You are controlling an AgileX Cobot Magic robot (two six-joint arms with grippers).
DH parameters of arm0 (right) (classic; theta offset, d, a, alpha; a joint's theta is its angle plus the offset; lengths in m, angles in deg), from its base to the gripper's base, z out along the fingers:
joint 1: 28.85 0.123 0 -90
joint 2: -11.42 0 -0.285 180
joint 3: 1.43 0 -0.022 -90
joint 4: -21.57 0.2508 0 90
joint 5: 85.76 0 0.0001 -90
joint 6: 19.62 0.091 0 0
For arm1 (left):
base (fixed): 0 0 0 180
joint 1: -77.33 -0.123 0 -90
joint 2: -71.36 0 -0.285 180
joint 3: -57.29 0 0.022 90
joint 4: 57.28 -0.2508 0 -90
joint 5: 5.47 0 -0.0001 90
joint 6: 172.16 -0.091 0 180
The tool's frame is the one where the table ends.
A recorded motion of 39 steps. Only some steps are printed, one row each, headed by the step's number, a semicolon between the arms.
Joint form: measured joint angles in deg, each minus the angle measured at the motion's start. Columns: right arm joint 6, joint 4, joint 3, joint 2, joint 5, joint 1; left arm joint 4, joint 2, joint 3, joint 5, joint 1, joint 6.
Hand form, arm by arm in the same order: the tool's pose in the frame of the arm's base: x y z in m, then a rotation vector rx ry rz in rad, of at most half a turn. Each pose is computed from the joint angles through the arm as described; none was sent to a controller.
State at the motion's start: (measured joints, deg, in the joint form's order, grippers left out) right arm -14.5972 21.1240 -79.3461 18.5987 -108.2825 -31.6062; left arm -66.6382 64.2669 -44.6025 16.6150 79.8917 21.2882
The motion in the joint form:
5: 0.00 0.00 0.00 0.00 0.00 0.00; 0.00 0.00 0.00 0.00 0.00 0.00
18: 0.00 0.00 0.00 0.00 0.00 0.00; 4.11 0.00 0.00 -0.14 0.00 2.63
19: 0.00 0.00 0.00 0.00 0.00 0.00; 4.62 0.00 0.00 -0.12 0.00 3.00
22: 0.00 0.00 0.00 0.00 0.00 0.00; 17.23 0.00 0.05 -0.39 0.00 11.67
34: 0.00 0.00 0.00 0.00 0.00 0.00; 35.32 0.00 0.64 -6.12 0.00 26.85
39: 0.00 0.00 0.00 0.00 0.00 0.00; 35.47 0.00 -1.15 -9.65 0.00 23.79
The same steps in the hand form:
5: 0.0519 -0.0028 0.1743 0.1227 1.8743 0.0194; 0.0523 0.0032 0.1744 -0.0782 1.8657 -0.0312
18: 0.0519 -0.0028 0.1743 0.1227 1.8743 0.0194; 0.0523 0.0008 0.1743 -0.1646 1.8633 -0.1340
19: 0.0519 -0.0028 0.1743 0.1227 1.8743 0.0194; 0.0522 0.0005 0.1743 -0.1761 1.8634 -0.1471
22: 0.0519 -0.0028 0.1743 0.1227 1.8743 0.0194; 0.0520 -0.0070 0.1746 -0.4526 1.8345 -0.4678
34: 0.0519 -0.0028 0.1743 0.1227 1.8743 0.0194; 0.0540 -0.0134 0.1821 -0.8840 1.6266 -0.9555
39: 0.0519 -0.0028 0.1743 0.1227 1.8743 0.0194; 0.0541 -0.0111 0.1977 -0.8120 1.5502 -0.9314

